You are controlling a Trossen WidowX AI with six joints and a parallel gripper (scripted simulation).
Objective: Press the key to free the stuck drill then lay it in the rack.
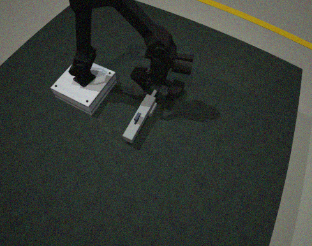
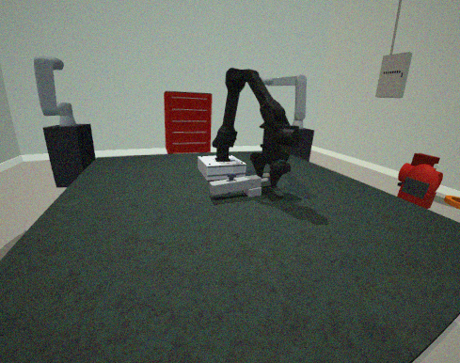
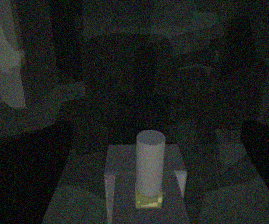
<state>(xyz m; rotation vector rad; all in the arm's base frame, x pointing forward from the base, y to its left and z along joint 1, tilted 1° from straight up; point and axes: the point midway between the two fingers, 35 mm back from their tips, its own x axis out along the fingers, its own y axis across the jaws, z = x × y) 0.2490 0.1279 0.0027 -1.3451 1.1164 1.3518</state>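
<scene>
Now: gripper tip 6 cm to the left of the drill, 1 cm below it and 1 cm short of it. Also, from my gripper tip: grey housing: 12 cm to the right, 2 cm ahead; then key: 14 cm to the right, 2 cm ahead, 2 cm above; then rack: 9 cm behind, 3 cm to the left, 2 cm below.
</scene>
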